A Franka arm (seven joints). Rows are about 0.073 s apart.
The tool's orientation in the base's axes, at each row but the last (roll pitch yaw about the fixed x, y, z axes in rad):
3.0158 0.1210 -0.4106
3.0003 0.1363 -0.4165
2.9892 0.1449 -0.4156
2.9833 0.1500 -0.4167
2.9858 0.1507 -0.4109
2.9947 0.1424 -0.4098
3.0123 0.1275 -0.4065
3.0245 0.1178 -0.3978
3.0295 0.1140 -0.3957
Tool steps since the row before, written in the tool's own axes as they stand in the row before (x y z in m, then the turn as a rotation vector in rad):
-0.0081 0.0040 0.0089 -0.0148 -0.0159 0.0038
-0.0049 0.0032 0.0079 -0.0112 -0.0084 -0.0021
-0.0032 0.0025 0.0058 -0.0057 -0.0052 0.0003
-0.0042 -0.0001 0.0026 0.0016 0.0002 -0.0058
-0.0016 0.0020 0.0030 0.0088 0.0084 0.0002
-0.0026 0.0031 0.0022 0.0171 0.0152 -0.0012
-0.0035 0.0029 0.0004 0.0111 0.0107 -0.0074
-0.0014 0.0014 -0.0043 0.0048 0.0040 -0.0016
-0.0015 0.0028 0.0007 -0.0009 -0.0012 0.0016
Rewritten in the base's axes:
-0.0103 -0.0011 -0.0073 -0.0080 0.0202 -0.0039
-0.0071 -0.0015 -0.0066 -0.0066 0.0123 0.0024
-0.0050 -0.0015 -0.0048 -0.0032 0.0070 -0.0003
-0.0043 0.0016 -0.0019 0.0025 -0.0003 0.0055
-0.0028 -0.0014 -0.0024 0.0048 -0.0112 -0.0002
-0.0039 -0.0020 -0.0013 0.0100 -0.0206 0.0010
-0.0043 -0.0013 0.0004 0.0073 -0.0137 0.0072
-0.0011 -0.0005 0.0046 0.0032 -0.0054 0.0015
-0.0025 -0.0020 -0.0002 -0.0006 0.0014 -0.0016

